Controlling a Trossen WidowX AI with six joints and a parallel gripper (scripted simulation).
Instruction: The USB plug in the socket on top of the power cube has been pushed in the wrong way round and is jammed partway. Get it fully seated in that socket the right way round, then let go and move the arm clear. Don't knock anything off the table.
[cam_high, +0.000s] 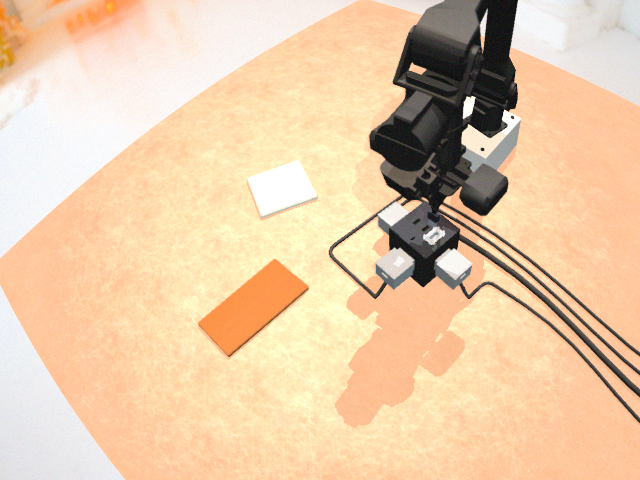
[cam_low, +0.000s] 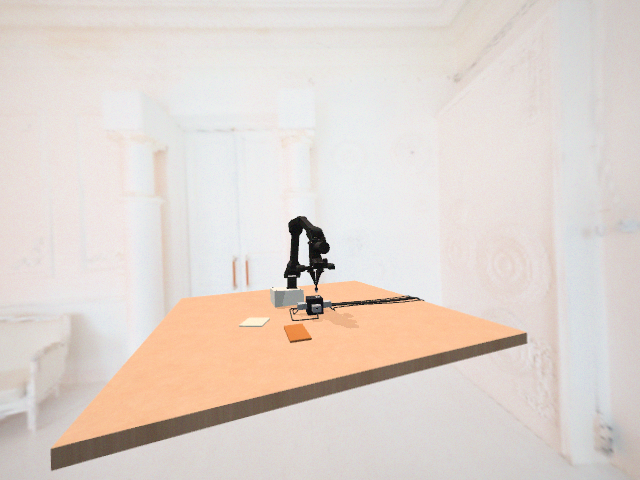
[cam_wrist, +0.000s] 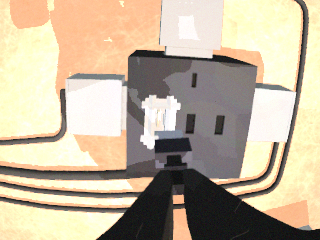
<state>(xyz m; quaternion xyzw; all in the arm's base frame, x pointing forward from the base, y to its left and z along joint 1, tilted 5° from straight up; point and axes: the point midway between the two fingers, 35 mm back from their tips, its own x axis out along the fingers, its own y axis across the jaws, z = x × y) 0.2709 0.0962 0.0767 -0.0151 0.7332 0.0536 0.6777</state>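
The USB plug lies 20 mm below my gripper tip. From my gripper tip the other things lie so: USB socket (70 mm below); then orange pad (250 mm ahead, 130 mm below, 120 mm to the right); then white pad (290 mm to the right, 130 mm below, 80 mm ahead).
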